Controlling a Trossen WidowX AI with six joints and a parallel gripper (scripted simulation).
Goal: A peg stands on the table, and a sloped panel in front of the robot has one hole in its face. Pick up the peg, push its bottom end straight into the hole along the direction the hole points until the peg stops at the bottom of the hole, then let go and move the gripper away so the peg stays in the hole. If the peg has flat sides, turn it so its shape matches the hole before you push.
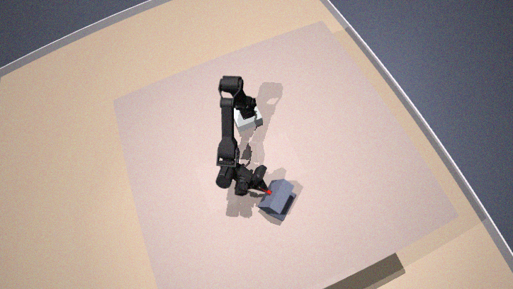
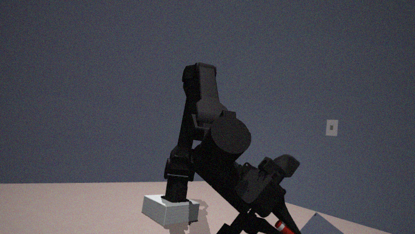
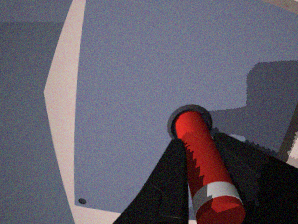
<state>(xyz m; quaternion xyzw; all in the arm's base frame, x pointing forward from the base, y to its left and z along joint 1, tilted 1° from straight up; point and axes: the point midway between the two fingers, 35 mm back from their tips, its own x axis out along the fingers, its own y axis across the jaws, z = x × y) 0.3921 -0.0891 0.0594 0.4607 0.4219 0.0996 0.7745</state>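
Now: the sloped panel 3 cm ahead of my gripper tip, 3 cm to the left of it and 3 cm below it. From my gripper tip the other things lie so: red round peg (1 cm behind, 1 cm to the right, 1 cm above).
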